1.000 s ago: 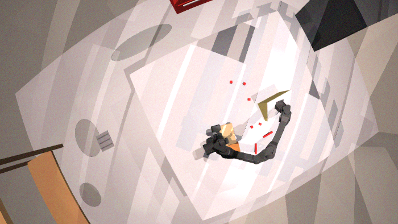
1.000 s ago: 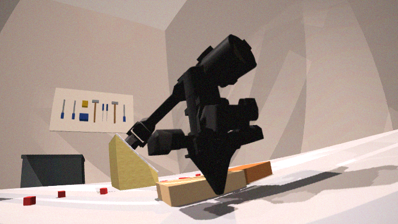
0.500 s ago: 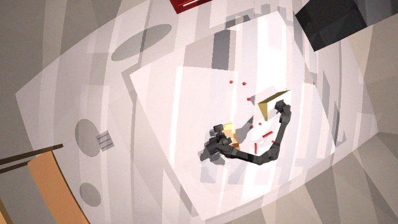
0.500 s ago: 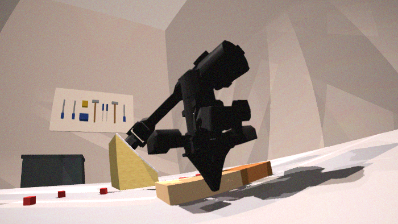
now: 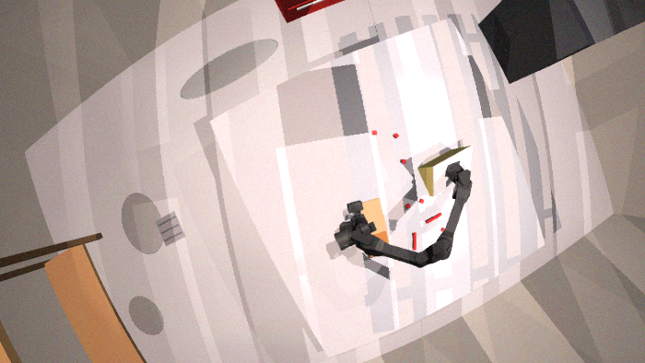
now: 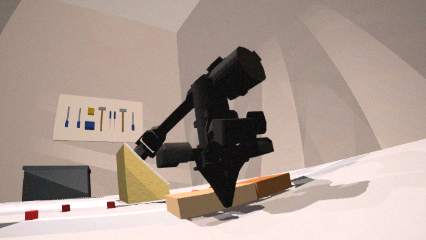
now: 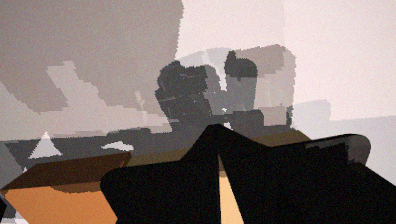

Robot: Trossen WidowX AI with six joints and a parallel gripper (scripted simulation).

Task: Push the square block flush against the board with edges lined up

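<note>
Right now the light wooden board is 60 mm behind my gripper tip and 10 mm above it. Round my gripper tip: darker orange square block: 60 mm behind, 120 mm to the left, 10 mm above.
</note>
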